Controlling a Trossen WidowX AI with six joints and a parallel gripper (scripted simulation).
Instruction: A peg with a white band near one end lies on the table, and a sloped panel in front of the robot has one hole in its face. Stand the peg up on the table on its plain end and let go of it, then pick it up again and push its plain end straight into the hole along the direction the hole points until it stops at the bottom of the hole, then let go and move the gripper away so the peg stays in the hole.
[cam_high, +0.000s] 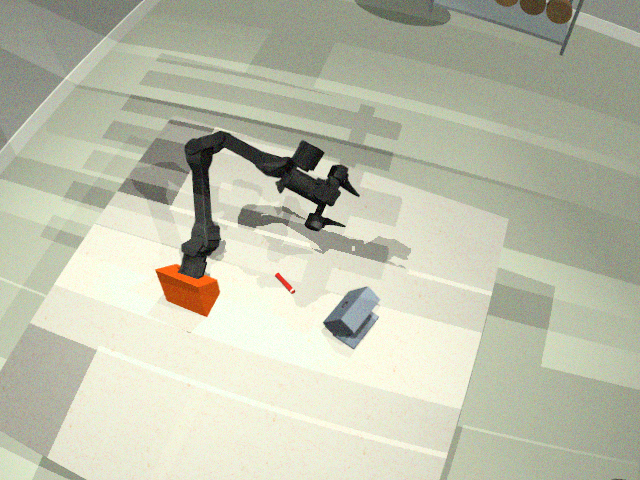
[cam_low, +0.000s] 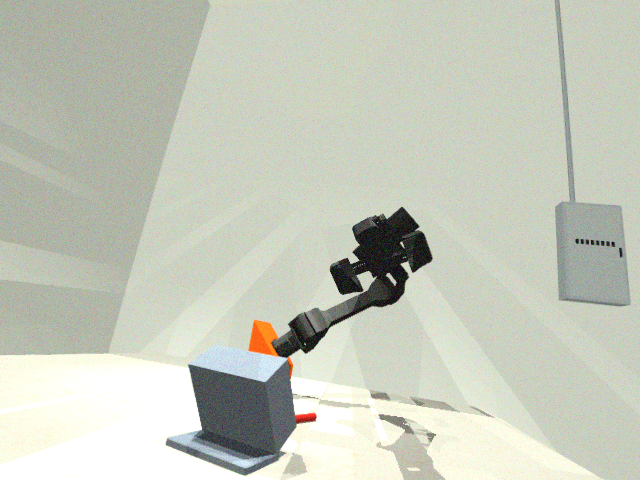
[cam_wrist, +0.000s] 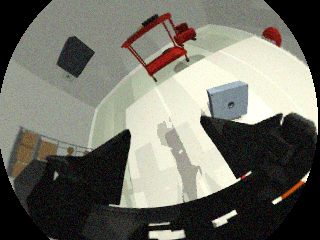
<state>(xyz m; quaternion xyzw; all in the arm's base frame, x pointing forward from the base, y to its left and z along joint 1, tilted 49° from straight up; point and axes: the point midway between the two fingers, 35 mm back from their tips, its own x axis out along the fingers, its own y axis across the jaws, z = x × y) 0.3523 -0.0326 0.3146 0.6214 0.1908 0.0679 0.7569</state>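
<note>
Now: the red peg 140 mm behind my gripper tip, 130 mm to the right of it and 260 mm below it. Also, from my gripper tip: grey-blue panel block 60 mm ahead, 190 mm to the right, 200 mm below.
</note>
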